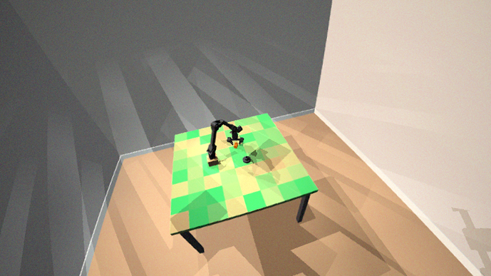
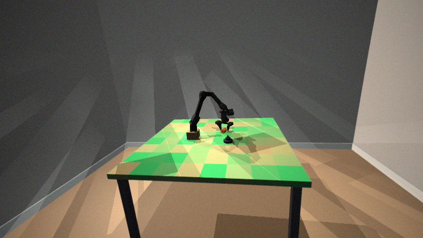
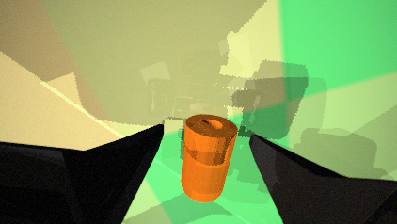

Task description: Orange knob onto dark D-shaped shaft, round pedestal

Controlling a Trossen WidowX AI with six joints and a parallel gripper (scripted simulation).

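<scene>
Now: the orange knob 1 cm to the right of my gripper tip, 1 cm behind it and 1 cm above it. Also, from my gripper tip: round pedestal: 26 cm to the right, 2 cm above.
</scene>
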